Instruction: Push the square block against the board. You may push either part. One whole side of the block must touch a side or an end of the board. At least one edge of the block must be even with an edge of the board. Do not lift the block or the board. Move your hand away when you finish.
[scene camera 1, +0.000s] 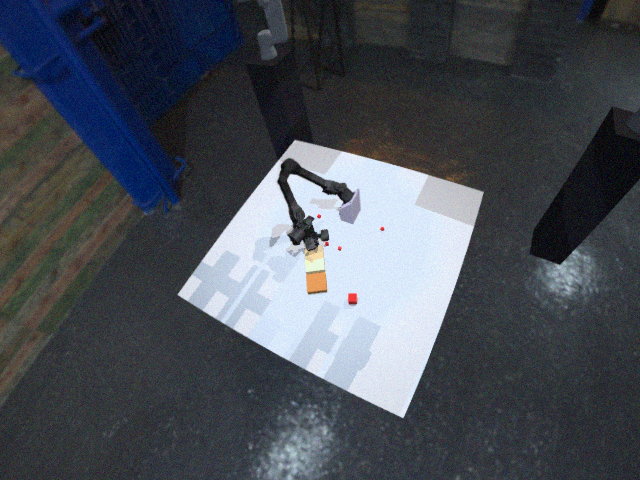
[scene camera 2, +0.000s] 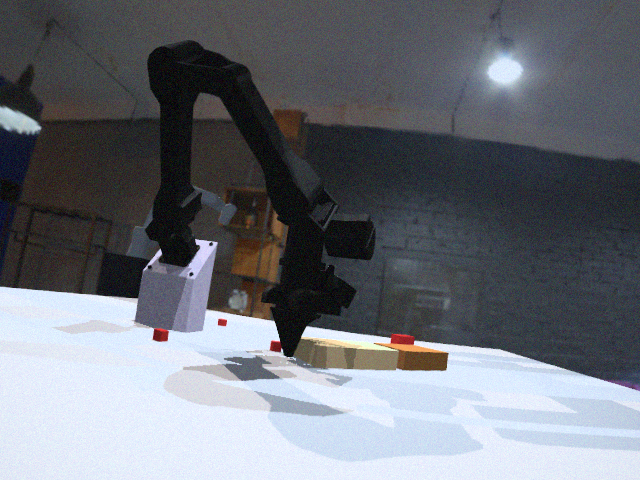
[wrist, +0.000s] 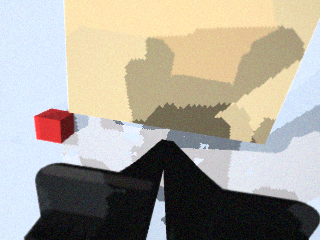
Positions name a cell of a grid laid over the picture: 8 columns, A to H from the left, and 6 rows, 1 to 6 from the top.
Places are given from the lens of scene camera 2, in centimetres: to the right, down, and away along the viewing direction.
gripper (scene camera 2: D5): -5, 17, 52
tan board (scene camera 2: D5): 0, 16, 49
orange square block (scene camera 2: F5): 15, 19, 56
The marked spots on the tan board and the orange square block are 17 cm apart.
